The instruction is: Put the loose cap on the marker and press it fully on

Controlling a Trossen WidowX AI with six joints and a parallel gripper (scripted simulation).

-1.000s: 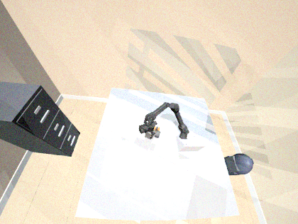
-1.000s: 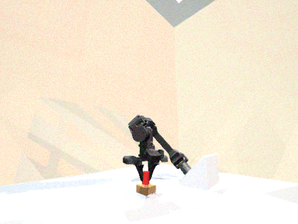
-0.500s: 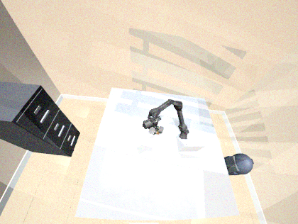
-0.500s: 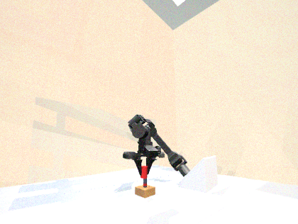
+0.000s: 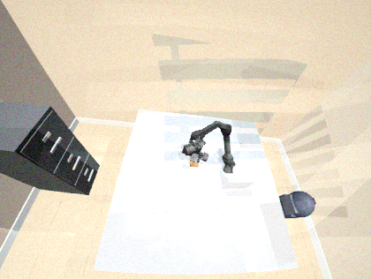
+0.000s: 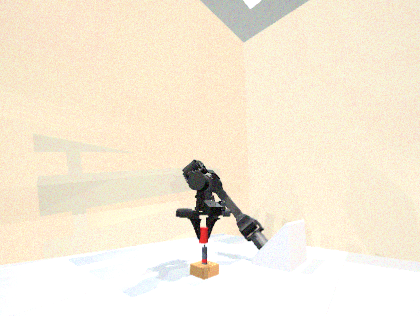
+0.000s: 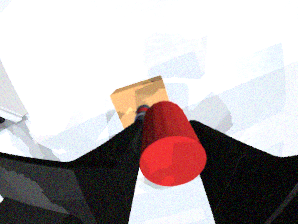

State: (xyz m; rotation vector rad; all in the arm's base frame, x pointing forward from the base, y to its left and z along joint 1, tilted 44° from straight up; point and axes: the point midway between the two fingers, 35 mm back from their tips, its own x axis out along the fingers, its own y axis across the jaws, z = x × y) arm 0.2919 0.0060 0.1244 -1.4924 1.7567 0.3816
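The dark marker lies 4 cm below my gripper tip, 3 cm behind it and 2 cm to the right of it. The rest, counted from my gripper tip: tan holder block 10 cm below, 3 cm behind, 2 cm to the right; red cap 1 cm above.
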